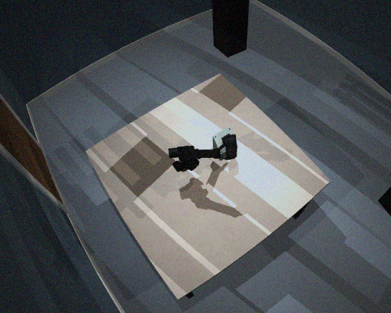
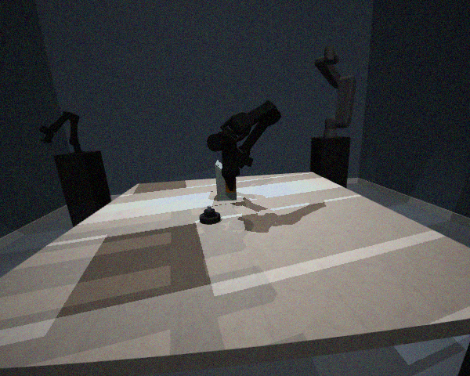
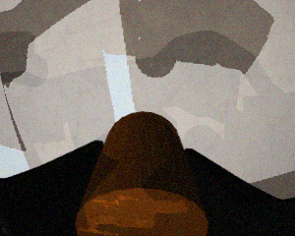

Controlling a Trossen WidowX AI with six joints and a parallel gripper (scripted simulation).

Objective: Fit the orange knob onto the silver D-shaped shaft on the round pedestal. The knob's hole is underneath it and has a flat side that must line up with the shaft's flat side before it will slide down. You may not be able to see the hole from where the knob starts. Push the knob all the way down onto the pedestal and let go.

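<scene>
Now: gripper tip 90 mm to the left of the round pedestal and 90 mm above it. Also, from my gripper tip: orange knob 30 mm above.
</scene>
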